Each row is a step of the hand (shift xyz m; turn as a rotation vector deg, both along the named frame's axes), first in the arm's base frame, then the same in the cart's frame.
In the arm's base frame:
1: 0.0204 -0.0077 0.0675 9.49 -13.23 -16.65
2: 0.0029 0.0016 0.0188 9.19 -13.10 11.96
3: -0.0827 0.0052 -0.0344 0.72 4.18 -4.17
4: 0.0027 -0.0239 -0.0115 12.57 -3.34 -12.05
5: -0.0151 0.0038 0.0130 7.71 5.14 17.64
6: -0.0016 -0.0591 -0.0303 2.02 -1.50 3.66
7: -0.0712 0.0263 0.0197 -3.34 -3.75 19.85
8: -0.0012 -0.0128 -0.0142 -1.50 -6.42 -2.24
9: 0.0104 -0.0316 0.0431 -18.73 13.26 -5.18
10: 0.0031 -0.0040 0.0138 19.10 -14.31 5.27
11: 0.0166 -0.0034 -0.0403 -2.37 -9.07 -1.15
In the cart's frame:
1: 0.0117 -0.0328 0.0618 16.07 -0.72 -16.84
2: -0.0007 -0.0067 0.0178 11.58 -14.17 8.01
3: -0.0727 -0.0016 -0.0526 -0.30 5.67 -1.77
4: 0.0131 -0.0139 -0.0186 14.52 6.25 -8.04
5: -0.0171 -0.0070 0.0083 2.57 -1.92 19.67
6: 0.0251 -0.0358 -0.0500 1.88 -2.44 3.20
7: -0.0779 -0.0063 0.0062 -4.55 -13.40 14.80
8: 0.0058 -0.0044 -0.0177 1.36 -4.74 -4.92
9: 0.0151 -0.0441 0.0282 -21.36 8.55 -4.90
10: 0.0023 -0.0090 0.0114 22.08 -9.38 4.68
11: 0.0223 0.0206 -0.0314 1.39 -7.72 -5.27

